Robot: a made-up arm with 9 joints. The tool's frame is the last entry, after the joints. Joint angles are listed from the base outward.
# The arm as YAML. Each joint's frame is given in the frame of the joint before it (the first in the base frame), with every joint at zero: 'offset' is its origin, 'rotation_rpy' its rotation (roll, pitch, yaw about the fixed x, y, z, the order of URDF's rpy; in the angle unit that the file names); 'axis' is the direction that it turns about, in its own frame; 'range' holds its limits. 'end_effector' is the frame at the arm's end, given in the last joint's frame.
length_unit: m
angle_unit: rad
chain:
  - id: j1
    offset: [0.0, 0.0, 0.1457]
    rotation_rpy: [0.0, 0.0, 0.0]
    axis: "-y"
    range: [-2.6, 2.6]
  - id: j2
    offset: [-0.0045, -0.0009, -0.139]
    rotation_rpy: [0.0, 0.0, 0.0]
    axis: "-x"
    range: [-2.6, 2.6]
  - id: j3
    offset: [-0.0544, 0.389, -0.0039]
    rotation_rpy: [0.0, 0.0, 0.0]
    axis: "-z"
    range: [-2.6, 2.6]
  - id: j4
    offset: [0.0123, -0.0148, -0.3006]
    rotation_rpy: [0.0, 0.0, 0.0]
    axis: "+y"
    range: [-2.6, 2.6]
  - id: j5
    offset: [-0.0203, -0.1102, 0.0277]
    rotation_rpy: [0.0, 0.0, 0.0]
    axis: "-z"
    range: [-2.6, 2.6]
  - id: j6
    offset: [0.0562, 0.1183, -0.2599]
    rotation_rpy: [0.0, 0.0, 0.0]
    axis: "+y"
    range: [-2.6, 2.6]
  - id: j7
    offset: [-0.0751, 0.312, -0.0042]
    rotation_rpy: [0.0, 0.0, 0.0]
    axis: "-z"
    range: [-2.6, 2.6]
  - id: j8
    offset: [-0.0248, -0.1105, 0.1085]
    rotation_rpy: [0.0, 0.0, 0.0]
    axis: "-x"
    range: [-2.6, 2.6]
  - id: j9
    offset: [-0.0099, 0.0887, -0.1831]
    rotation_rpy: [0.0, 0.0, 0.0]
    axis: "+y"
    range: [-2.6, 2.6]
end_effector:
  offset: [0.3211, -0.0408, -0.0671]
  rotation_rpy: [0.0, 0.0, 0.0]
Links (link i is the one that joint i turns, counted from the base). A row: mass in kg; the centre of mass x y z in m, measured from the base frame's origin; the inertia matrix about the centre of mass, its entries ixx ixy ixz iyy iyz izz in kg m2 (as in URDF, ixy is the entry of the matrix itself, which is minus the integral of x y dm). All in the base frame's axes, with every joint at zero. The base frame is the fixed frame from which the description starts. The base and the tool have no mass.
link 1: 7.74; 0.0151 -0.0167 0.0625; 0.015 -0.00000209 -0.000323 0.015 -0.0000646 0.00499
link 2: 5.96; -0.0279 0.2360 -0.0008; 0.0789 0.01 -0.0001 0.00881 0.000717 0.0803
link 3: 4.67; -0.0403 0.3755 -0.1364; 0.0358 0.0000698 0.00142 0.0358 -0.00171 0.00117
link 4: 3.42; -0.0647 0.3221 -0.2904; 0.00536 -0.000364 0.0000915 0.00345 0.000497 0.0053
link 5: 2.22; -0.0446 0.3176 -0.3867; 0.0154 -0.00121 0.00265 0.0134 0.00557 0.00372
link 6: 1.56; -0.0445 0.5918 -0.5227; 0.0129 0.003 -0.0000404 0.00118 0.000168 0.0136
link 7: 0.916; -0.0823 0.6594 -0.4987; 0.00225 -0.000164 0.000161 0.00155 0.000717 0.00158
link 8: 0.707; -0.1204 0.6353 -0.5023; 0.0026 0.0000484 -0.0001 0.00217 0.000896 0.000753
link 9: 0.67; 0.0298 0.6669 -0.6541; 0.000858 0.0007 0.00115 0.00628 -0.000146 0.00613
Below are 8 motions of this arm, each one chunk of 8 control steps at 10 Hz.
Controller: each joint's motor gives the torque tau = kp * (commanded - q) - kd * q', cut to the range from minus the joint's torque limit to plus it. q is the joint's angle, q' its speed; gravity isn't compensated. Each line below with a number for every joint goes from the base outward.
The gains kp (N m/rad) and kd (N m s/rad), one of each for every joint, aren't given. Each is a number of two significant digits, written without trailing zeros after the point. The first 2 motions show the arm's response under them.
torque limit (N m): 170 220 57 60 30 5.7 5.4 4.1 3.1
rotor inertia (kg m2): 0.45 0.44 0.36 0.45 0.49 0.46 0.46 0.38 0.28
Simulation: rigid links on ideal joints. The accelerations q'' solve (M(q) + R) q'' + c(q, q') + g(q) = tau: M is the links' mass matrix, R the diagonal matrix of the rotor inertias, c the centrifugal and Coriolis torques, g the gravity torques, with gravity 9.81 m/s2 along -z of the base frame. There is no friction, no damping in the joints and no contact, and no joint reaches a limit. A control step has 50 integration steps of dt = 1/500 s. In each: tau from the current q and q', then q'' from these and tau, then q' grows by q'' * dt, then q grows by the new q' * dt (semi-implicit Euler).
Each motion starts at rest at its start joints. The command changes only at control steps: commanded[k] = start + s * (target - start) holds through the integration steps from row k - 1 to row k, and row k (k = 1, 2, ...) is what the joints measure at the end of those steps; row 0 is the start. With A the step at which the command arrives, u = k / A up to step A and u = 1 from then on. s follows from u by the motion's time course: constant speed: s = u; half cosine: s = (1 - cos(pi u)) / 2; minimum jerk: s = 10 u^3 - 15 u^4 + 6 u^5; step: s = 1 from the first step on.
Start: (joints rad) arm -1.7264 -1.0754 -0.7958 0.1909 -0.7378 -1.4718 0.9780 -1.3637 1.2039
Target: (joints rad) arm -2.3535 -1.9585 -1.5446 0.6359 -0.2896 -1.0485 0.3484 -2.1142 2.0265
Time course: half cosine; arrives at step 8
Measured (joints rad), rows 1 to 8:
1: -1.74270 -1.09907 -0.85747 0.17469 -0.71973 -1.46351 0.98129 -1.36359 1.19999
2: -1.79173 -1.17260 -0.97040 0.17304 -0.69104 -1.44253 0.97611 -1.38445 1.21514
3: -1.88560 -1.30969 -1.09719 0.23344 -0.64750 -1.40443 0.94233 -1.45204 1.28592
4: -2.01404 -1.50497 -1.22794 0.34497 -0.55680 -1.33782 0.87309 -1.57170 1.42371
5: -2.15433 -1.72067 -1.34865 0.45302 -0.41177 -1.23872 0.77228 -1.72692 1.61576
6: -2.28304 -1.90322 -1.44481 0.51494 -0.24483 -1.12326 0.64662 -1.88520 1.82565
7: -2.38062 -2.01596 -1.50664 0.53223 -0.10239 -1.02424 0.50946 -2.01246 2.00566
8: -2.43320 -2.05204 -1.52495 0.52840 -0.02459 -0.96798 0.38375 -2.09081 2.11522
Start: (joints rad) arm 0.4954 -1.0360 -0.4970 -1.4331 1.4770 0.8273 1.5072 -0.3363 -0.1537
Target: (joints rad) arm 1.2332 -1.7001 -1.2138 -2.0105 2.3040 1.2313 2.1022 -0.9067 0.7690
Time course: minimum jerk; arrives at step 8
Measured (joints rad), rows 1 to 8:
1: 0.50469 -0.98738 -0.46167 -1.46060 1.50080 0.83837 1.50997 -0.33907 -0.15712
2: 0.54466 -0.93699 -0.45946 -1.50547 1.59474 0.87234 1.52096 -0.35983 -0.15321
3: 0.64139 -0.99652 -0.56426 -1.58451 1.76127 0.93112 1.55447 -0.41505 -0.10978
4: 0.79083 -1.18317 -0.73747 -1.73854 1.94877 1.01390 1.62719 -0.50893 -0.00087
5: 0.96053 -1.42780 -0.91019 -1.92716 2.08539 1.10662 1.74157 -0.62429 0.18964
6: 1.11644 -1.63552 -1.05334 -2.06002 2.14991 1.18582 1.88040 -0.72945 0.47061
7: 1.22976 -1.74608 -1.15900 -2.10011 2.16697 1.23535 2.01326 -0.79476 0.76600
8: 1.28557 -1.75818 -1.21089 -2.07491 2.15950 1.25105 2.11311 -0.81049 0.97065
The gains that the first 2 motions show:
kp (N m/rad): 500 390 150 120 83 23 17 14 18
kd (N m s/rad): 45 23 6.8 8.6 4.6 1.9 2.6 1.8 1.3
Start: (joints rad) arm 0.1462 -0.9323 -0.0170 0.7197 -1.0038 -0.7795 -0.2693 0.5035 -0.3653
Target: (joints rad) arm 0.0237 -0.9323 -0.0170 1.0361 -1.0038 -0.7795 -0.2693 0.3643 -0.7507
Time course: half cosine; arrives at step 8
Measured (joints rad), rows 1 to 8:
1: 0.15196 -0.86847 -0.02924 0.72023 -1.01964 -0.78079 -0.26647 0.50285 -0.37175
2: 0.16346 -0.76277 -0.07140 0.68759 -1.04851 -0.78313 -0.24787 0.50614 -0.38747
3: 0.16922 -0.69427 -0.11301 0.65074 -1.07590 -0.78742 -0.20723 0.51609 -0.41773
4: 0.15923 -0.68167 -0.12595 0.66692 -1.09431 -0.79391 -0.15528 0.52805 -0.47298
5: 0.13264 -0.70864 -0.11004 0.74475 -1.09354 -0.80069 -0.11280 0.53132 -0.55597
6: 0.09970 -0.74849 -0.08279 0.84906 -1.07282 -0.80464 -0.09660 0.51639 -0.65444
7: 0.07295 -0.77911 -0.06346 0.93692 -1.04694 -0.80285 -0.11049 0.48358 -0.74466
8: 0.05977 -0.79000 -0.06031 0.98057 -1.03427 -0.79506 -0.14476 0.44349 -0.80229

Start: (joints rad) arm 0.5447 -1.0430 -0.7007 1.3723 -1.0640 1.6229 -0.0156 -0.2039 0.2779
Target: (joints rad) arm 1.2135 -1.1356 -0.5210 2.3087 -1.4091 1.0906 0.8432 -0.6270 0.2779
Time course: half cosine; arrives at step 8
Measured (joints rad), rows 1 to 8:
1: 0.57596 -0.99663 -0.69213 1.35043 -1.08180 1.61578 -0.01285 -0.20525 0.27405
2: 0.64516 -0.93010 -0.67925 1.34040 -1.09967 1.59050 0.00638 -0.20779 0.25893
3: 0.74497 -0.91329 -0.65065 1.41449 -1.11275 1.53805 0.06141 -0.22050 0.23517
4: 0.86212 -0.95182 -0.60549 1.58365 -1.14490 1.45389 0.16402 -0.25908 0.21457
5: 0.98366 -1.01577 -0.55945 1.80219 -1.21170 1.34274 0.31174 -0.33312 0.20992
6: 1.09504 -1.07369 -0.52503 2.00311 -1.30545 1.21859 0.48735 -0.43304 0.22673
7: 1.17915 -1.10732 -0.49917 2.14033 -1.38858 1.10304 0.66354 -0.53339 0.25712
8: 1.22245 -1.11391 -0.48451 2.19902 -1.42148 1.02048 0.80937 -0.61087 0.28350

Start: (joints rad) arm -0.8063 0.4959 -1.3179 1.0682 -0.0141 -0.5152 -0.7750 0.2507 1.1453
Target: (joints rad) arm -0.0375 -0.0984 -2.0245 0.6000 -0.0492 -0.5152 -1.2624 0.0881 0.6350
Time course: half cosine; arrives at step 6
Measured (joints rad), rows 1 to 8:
1: -0.74239 0.50187 -1.34728 1.03667 -0.00498 -0.51286 -0.78437 0.24014 1.13083
2: -0.60053 0.47664 -1.47962 0.93819 0.04672 -0.51201 -0.81760 0.21920 1.08162
3: -0.41100 0.38665 -1.68908 0.79543 0.12308 -0.52670 -0.88367 0.19961 0.98835
4: -0.19995 0.24871 -1.87662 0.65595 0.19039 -0.56390 -0.98115 0.19785 0.86083
5: -0.02262 0.10343 -1.99060 0.56407 0.22758 -0.61117 -1.08990 0.22387 0.73600
6: 0.05626 0.00062 -2.02604 0.53841 0.21772 -0.64422 -1.17821 0.26619 0.65784
7: 0.03610 -0.02362 -2.01439 0.54097 0.16197 -0.64609 -1.23375 0.29484 0.63532
8: -0.00923 0.01612 -2.00347 0.54056 0.08900 -0.61922 -1.26945 0.28684 0.64021

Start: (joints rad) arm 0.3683 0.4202 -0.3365 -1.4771 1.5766 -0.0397 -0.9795 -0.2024 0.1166
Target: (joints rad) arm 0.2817 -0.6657 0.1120 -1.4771 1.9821 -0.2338 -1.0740 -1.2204 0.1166
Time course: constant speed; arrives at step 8
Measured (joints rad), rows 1 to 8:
1: 0.33510 0.40583 -0.31482 -1.44900 1.56724 -0.04229 -0.97801 -0.22477 0.11689
2: 0.28802 0.33153 -0.26066 -1.39060 1.55925 -0.05291 -0.97598 -0.28884 0.12688
3: 0.26514 0.19100 -0.20167 -1.35053 1.59436 -0.07821 -0.97920 -0.38949 0.14868
4: 0.26810 0.02875 -0.14132 -1.35559 1.68294 -0.11764 -0.99182 -0.51599 0.16899
5: 0.27753 -0.12247 -0.06276 -1.39242 1.80565 -0.16078 -1.01194 -0.65921 0.17105
6: 0.27786 -0.25753 0.03471 -1.42837 1.94062 -0.19335 -1.03230 -0.81010 0.14800
7: 0.27073 -0.38681 0.13012 -1.44224 2.07291 -0.20697 -1.04601 -0.95961 0.10781
8: 0.26293 -0.52000 0.20489 -1.43629 2.18803 -0.20378 -1.05064 -1.10208 0.06679

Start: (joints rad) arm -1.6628 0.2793 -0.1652 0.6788 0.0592 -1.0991 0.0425 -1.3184 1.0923
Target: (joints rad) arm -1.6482 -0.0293 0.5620 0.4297 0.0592 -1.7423 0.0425 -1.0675 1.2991
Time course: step
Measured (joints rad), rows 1 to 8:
1: -1.61572 0.19121 0.12466 0.54984 -0.02957 -1.19523 0.00704 -1.28924 1.18041
2: -1.53353 -0.00401 0.64067 0.40144 -0.02378 -1.46524 -0.04166 -1.23421 1.34312
3: -1.44192 -0.16981 0.77527 0.31502 0.18722 -1.78754 -0.01995 -1.11741 1.41241
4: -1.43501 -0.15549 0.64226 0.24822 0.29833 -2.05222 0.04436 -0.94850 1.37086
5: -1.46075 -0.03059 0.56645 0.26717 0.24935 -2.25666 0.09142 -0.80387 1.30502
6: -1.48080 0.06400 0.57493 0.32688 0.18942 -2.38680 0.10503 -0.73275 1.27143
7: -1.49093 0.07496 0.58578 0.35103 0.19225 -2.42927 0.09100 -0.74395 1.28076
8: -1.48655 0.03080 0.59104 0.33897 0.21267 -2.38638 0.06426 -0.81618 1.31318

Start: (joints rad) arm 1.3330 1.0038 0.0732 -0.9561 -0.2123 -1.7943 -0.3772 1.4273 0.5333
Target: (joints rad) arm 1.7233 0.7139 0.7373 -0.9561 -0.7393 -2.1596 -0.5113 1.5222 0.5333
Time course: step
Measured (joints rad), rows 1 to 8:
1: 1.39824 0.84610 0.55575 -0.89015 -0.56319 -1.84893 -0.40963 1.46312 0.54264
2: 1.49155 0.69841 0.94220 -0.91183 -0.94883 -1.99420 -0.48495 1.54393 0.54099
3: 1.51772 0.66191 0.79329 -0.88912 -1.01712 -2.13180 -0.59825 1.61045 0.51584
4: 1.51064 0.68218 0.70611 -0.83031 -0.90400 -2.22224 -0.69410 1.65366 0.50422
5: 1.49788 0.70453 0.74061 -0.82538 -0.82222 -2.25299 -0.75648 1.67610 0.50803
6: 1.49378 0.71764 0.76599 -0.86033 -0.82136 -2.22923 -0.78337 1.67660 0.51544
7: 1.49697 0.72541 0.76171 -0.87963 -0.85599 -2.17873 -0.77299 1.66453 0.52405
8: 1.49917 0.72782 0.75509 -0.87388 -0.88272 -2.12916 -0.73833 1.64912 0.53267

